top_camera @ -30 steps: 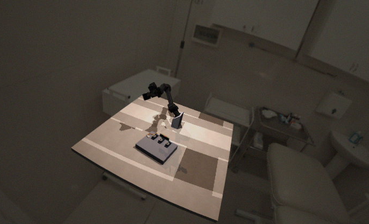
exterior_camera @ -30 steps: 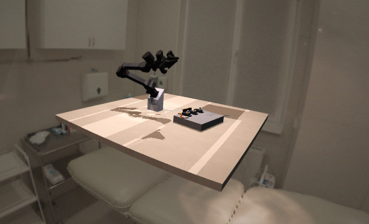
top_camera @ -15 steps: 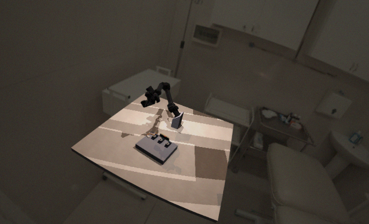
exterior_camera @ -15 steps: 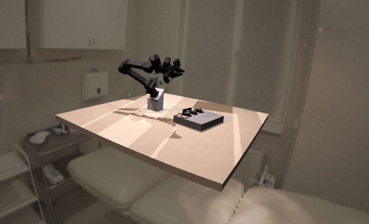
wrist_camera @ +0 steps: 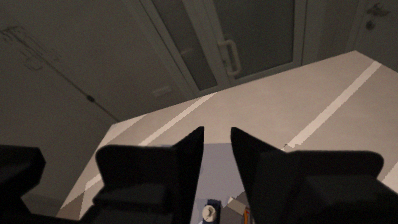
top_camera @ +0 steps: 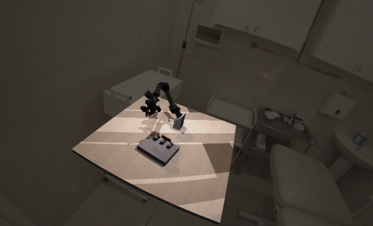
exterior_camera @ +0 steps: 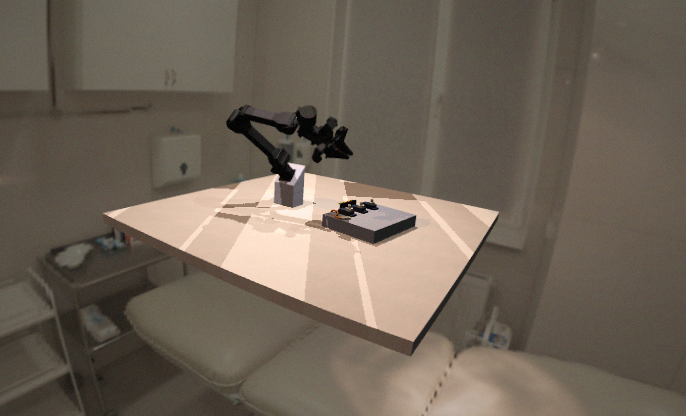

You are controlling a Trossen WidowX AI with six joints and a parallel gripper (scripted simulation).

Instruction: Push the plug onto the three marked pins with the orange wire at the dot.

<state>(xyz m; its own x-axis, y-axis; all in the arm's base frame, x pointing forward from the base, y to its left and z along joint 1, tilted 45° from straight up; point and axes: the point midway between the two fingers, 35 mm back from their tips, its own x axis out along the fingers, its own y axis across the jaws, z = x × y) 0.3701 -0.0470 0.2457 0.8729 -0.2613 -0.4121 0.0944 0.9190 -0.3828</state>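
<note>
My gripper tip is 7 cm past the red band, 18 cm to the right of it and 21 cm above it. The rest, counted from my gripper tip: grey printed holder (8 cm ahead, 14 cm to the left, 26 cm below).
</note>
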